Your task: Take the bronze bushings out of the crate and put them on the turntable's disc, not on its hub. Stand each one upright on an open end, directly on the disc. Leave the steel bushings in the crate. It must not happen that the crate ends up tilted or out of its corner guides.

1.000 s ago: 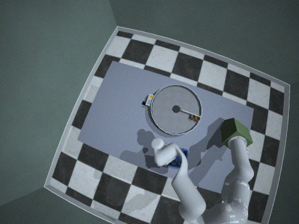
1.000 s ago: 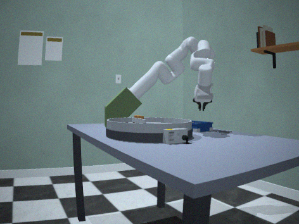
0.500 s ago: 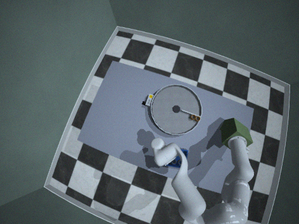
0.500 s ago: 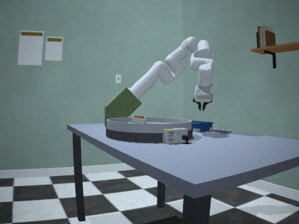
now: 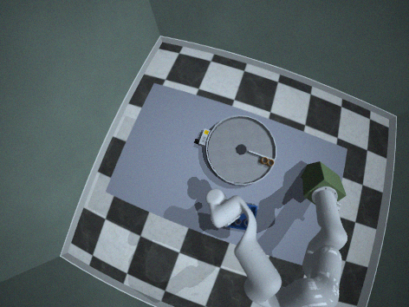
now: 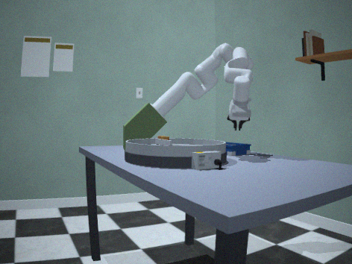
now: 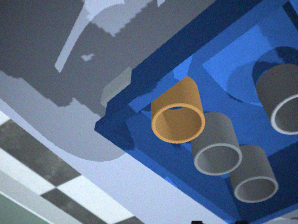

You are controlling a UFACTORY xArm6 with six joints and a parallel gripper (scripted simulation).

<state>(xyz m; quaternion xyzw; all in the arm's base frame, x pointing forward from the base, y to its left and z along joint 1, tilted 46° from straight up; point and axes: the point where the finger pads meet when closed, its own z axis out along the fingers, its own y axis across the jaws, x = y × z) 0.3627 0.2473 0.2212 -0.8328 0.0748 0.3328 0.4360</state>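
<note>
The blue crate lies 120 mm below my hand, 40 mm behind it and 30 mm to the right of it. From my hand the other things lie so: round turntable disc (380 mm to the right, 130 mm ahead, 90 mm below); turntable (380 mm to the right, 150 mm ahead, 100 mm below).
</note>
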